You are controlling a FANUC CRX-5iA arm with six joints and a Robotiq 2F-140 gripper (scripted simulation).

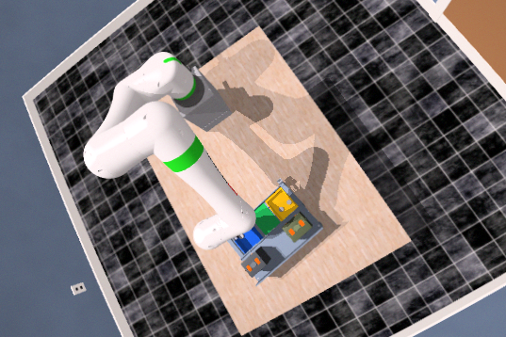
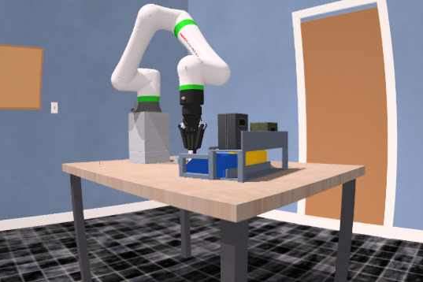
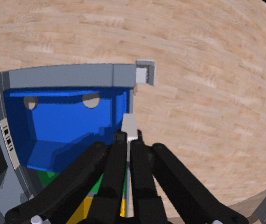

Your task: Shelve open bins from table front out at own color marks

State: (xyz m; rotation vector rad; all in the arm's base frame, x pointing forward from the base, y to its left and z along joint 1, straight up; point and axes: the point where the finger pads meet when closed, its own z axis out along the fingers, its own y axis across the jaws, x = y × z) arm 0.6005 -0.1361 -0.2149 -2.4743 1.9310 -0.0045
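The blue bin is 90 mm ahead of my hand, 20 mm to the left of it and 20 mm below it. Also, from my hand: yellow bin 240 mm to the left, 40 mm ahead, 20 mm below; dark box 180 mm ahead, 100 mm above, 40 mm to the left.
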